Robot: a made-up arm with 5 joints. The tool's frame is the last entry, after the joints. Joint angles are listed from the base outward. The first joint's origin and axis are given. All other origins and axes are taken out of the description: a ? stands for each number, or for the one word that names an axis. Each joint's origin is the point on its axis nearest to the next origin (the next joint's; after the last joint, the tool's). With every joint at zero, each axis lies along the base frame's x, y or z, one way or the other. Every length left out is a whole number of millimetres.
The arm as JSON. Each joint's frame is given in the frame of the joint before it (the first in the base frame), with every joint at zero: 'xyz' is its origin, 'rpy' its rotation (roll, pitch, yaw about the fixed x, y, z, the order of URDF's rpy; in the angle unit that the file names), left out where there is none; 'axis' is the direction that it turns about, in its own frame. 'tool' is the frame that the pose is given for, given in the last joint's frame.
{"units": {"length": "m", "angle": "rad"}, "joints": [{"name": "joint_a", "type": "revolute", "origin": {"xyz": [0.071, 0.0, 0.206]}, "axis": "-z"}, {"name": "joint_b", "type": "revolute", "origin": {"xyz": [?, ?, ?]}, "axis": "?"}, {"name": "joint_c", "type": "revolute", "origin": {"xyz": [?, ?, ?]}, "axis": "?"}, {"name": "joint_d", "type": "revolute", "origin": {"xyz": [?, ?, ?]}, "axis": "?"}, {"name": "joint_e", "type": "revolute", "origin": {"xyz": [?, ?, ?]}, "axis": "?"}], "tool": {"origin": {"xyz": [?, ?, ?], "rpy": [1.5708, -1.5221, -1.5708]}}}
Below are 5 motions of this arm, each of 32 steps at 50 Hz.
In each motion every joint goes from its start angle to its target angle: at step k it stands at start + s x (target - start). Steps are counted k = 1, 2, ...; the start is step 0. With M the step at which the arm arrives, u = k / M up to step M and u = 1 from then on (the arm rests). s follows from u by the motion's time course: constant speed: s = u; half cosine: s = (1 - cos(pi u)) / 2; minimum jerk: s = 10 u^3 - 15 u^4 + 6 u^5.
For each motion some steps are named. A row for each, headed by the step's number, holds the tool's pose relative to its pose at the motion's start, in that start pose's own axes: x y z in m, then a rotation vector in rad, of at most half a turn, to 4 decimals.
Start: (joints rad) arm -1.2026 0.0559 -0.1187 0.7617 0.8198
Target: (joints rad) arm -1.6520 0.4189 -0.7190 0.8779 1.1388
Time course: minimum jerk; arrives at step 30
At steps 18, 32:
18: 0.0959 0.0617 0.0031 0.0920 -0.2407 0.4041
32: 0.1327 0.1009 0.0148 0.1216 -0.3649 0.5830

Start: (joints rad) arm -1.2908 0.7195 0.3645 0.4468 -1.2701
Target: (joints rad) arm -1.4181 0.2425 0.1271 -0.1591 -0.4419
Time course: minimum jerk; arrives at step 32
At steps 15, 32:
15: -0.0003 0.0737 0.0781 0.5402 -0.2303 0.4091
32: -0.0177 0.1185 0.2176 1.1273 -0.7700 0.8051

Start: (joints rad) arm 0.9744 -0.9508 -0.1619 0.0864 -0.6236
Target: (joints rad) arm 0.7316 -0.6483 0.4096 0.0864 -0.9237
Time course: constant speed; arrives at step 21
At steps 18, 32:
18: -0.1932 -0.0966 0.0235 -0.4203 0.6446 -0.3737
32: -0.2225 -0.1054 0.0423 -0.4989 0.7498 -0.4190

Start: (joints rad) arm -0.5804 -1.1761 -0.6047 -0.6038 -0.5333
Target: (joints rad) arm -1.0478 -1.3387 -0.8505 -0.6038 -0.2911
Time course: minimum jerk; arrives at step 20
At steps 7, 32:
7: 0.0397 -0.0053 -0.0083 -0.0206 -0.1255 -0.0147
32: 0.1738 -0.0577 0.0034 -0.1800 -0.5358 -0.0114

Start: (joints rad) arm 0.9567 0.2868 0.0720 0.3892 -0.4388
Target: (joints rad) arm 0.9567 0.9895 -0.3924 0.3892 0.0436
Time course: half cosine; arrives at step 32
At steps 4, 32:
4: -0.0014 -0.0007 -0.0050 -0.0042 0.0081 0.0184
32: -0.0705 -0.0374 -0.1227 -0.0587 0.2334 0.4801

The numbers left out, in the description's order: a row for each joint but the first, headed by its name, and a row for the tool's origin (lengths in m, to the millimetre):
joint_b: xyz 0.023 0.008 0.0, axis +y
joint_c: xyz 0.039 0.0 0.156, axis +y
joint_d: xyz 0.209 0.0 0.008, axis +y
joint_e: xyz 0.074 0.0 0.0, axis -x
tool: xyz 0.0 0.0 0.0

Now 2 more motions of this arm.
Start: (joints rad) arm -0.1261 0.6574 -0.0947 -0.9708 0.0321
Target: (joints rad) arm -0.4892 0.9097 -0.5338 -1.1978 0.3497
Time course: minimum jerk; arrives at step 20
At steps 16, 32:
16: 0.0231 0.1399 -0.0027 0.2295 -0.4197 0.0983
32: 0.0252 0.1483 -0.0006 0.2373 -0.4468 0.0998

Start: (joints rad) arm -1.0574 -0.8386 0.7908 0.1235 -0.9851
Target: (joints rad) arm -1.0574 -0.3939 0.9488 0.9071 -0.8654
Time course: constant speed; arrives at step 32
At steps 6, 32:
6: -0.0177 -0.0298 -0.0108 -0.2218 0.1355 0.0223
32: -0.0844 -0.1418 0.0137 -1.1472 0.7796 0.0999

